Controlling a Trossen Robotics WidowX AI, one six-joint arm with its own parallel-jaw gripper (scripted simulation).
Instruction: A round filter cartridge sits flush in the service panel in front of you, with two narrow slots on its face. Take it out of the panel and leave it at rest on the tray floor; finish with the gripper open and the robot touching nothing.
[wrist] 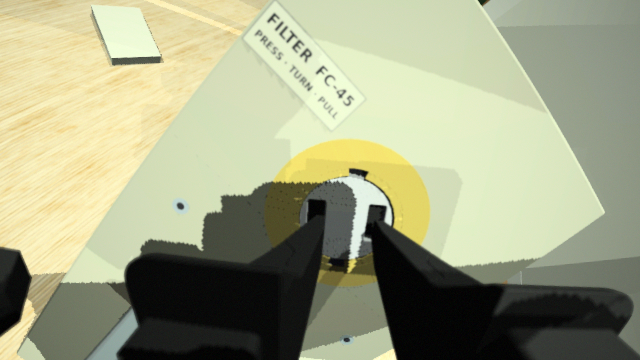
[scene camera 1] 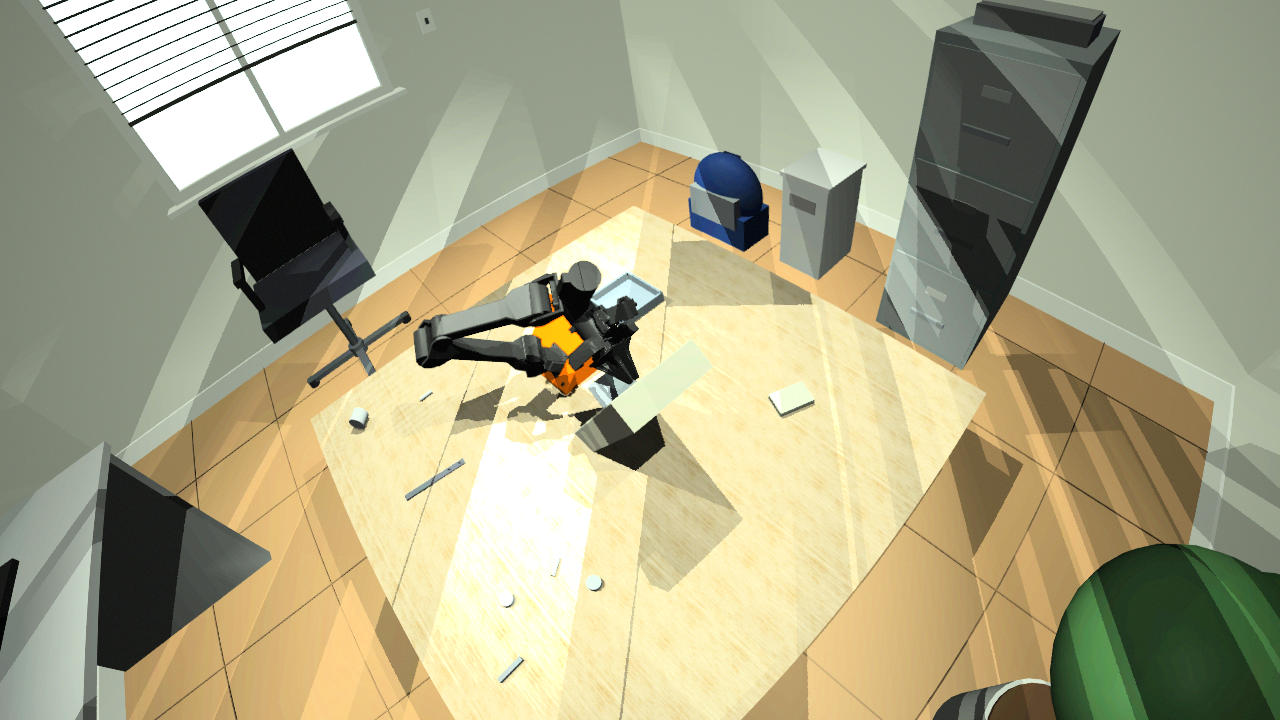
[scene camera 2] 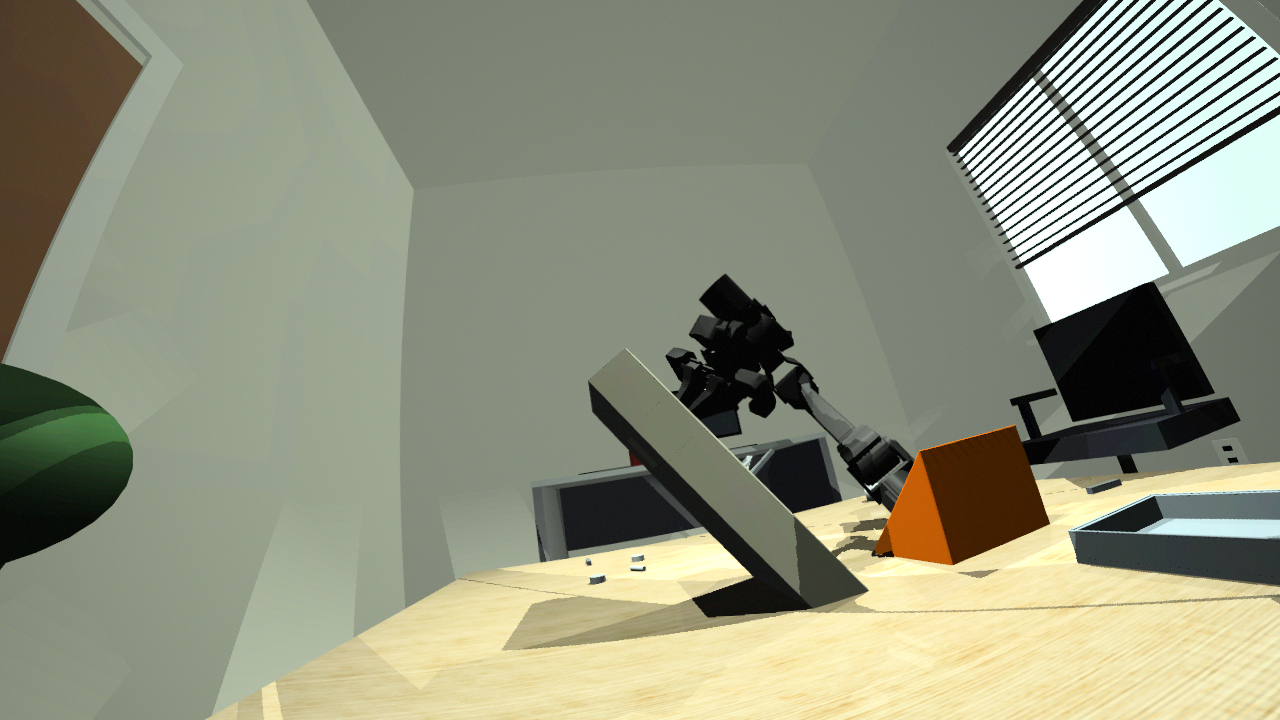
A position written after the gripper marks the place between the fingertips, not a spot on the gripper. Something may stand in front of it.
Note:
In view: the gripper point(scene camera 2: 675, 419), a round filter cartridge point(wrist: 351, 204), a pale service panel point(scene camera 2: 736, 508), a flat white block point(scene camera 1: 794, 397) and a grey-blue tray point(scene camera 1: 647, 297).
The gripper shows as well in the wrist view point(wrist: 348, 226) and in scene camera 1 point(scene camera 1: 634, 381). The pale service panel also shows in the wrist view point(wrist: 436, 110) and in scene camera 1 point(scene camera 1: 630, 411). The flat white block is seen too in the wrist view point(wrist: 127, 39). Scene camera 1 misses the round filter cartridge, which is hidden by the pale service panel. Scene camera 2 misses the round filter cartridge, which is hidden by the pale service panel.

